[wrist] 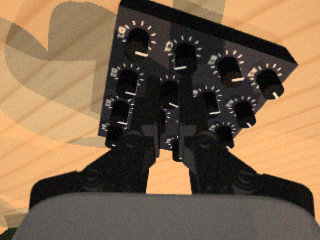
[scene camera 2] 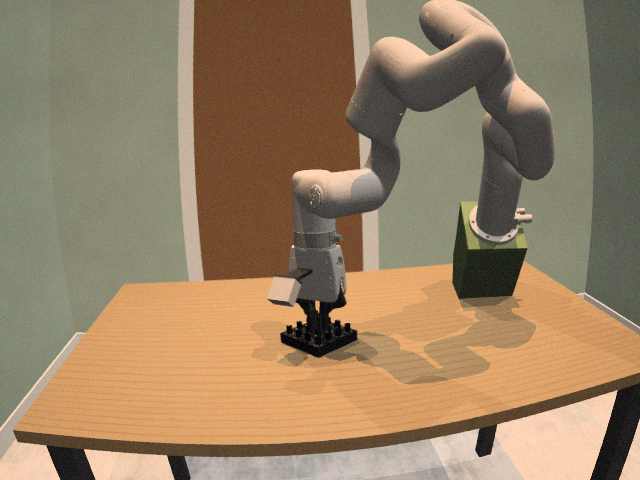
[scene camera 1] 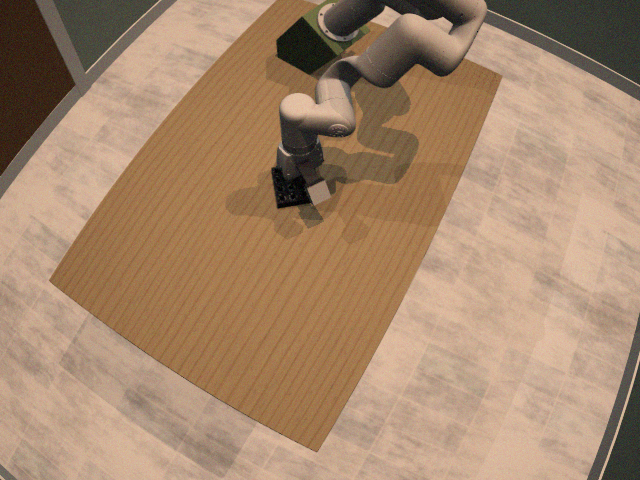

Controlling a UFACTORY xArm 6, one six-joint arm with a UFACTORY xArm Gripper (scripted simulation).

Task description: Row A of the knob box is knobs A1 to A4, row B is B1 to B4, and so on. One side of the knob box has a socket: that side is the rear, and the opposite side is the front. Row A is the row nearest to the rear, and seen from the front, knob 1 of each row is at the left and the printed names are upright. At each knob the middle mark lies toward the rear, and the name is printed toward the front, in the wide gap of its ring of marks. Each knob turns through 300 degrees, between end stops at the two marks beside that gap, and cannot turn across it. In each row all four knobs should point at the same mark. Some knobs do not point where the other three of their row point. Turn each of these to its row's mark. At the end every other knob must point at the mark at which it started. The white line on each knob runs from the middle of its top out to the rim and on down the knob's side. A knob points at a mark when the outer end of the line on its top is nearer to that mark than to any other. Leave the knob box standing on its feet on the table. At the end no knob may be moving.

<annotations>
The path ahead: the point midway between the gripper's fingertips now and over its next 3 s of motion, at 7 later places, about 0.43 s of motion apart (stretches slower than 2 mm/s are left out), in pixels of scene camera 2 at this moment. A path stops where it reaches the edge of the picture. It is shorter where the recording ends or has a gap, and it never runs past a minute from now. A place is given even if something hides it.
The gripper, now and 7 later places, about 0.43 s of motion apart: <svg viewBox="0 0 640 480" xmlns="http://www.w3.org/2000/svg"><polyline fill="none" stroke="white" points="318,332 317,328 317,317 317,315 317,313 317,311 316,309 316,306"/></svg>
</annotations>
